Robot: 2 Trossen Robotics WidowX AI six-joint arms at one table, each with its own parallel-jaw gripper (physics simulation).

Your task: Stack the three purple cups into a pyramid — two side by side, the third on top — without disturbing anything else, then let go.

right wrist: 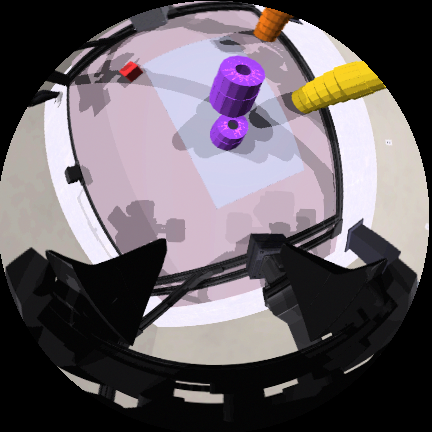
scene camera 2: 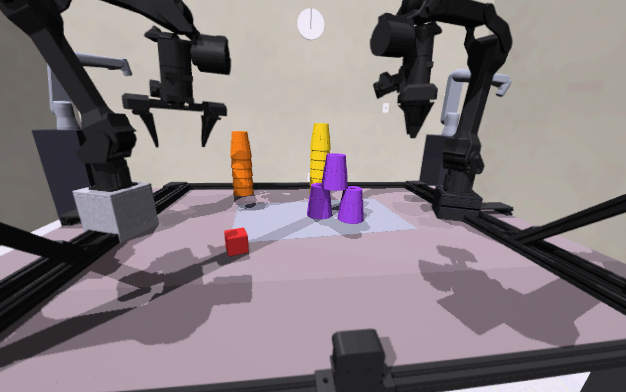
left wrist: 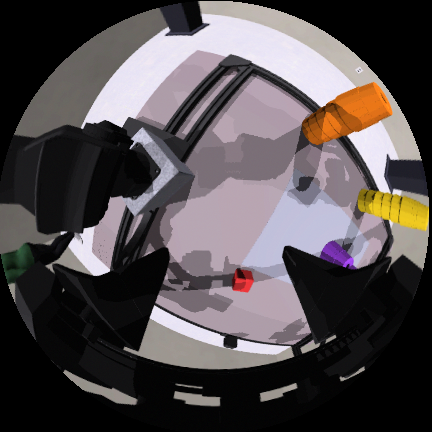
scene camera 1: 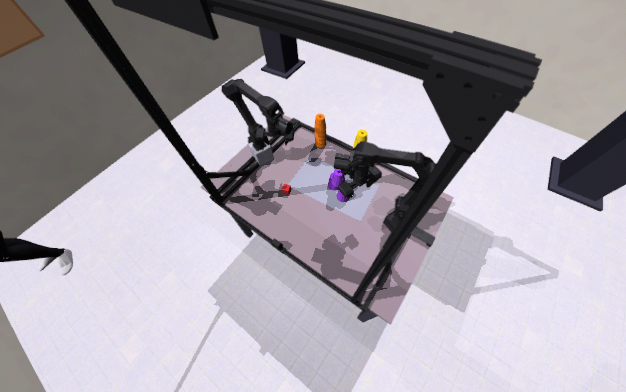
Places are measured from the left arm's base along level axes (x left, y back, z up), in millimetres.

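Pixels of known places: left gripper, fingertip midpoint: (scene camera 2: pixel 181 147) (left wrist: pixel 227 253) (scene camera 1: pixel 277 144); right gripper, fingertip midpoint: (right wrist: pixel 225 247) (scene camera 2: pixel 410 136) (scene camera 1: pixel 359 192); left arm's base, link origin: (scene camera 2: pixel 114 186) (left wrist: pixel 135 170) (scene camera 1: pixel 259 145); right arm's base, link origin: (right wrist: pixel 272 264) (scene camera 2: pixel 457 191) (scene camera 1: pixel 400 218).
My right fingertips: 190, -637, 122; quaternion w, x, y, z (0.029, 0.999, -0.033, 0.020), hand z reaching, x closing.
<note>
Ahead of a thing's pixels: the offset from my right fingertips to its middle, as dx, dy, dz. Level surfaces: height alone.
In scene camera 2, two purple cups stand upside down side by side on the pale blue mat @[dz -227] (scene camera 2: pixel 280 225) (right wrist: pixel 210 185): a left one @[+38, +209, -185] (scene camera 2: pixel 319 204) and a right one @[+32, +121, -185] (scene camera 2: pixel 351 207) (scene camera 1: pixel 342 197) (right wrist: pixel 229 138). The third purple cup @[+31, +170, -99] (scene camera 2: pixel 335 171) (scene camera 1: pixel 337 176) (right wrist: pixel 240 85) rests upright across their tops. My right gripper (scene camera 2: pixel 412 135) (right wrist: pixel 225 247) is open and empty, raised to the right of the pyramid, apart from it. My left gripper (scene camera 2: pixel 180 145) (left wrist: pixel 227 253) is open and empty, high at the left. A left finger partly hides the purple cups in the left wrist view.
An orange cup stack @[+154, +513, -57] (scene camera 1: pixel 320 131) (scene camera 2: pixel 242 165) (left wrist: pixel 345 115) and a yellow cup stack (scene camera 1: pixel 360 137) (scene camera 2: pixel 320 140) (left wrist: pixel 392 209) (right wrist: pixel 340 87) stand behind the mat. A red cube @[-203, +336, -208] (scene camera 1: pixel 285 189) (scene camera 2: pixel 236 242) (left wrist: pixel 243 280) (right wrist: pixel 131 71) lies left of the mat. Black frame rails edge the table.
</note>
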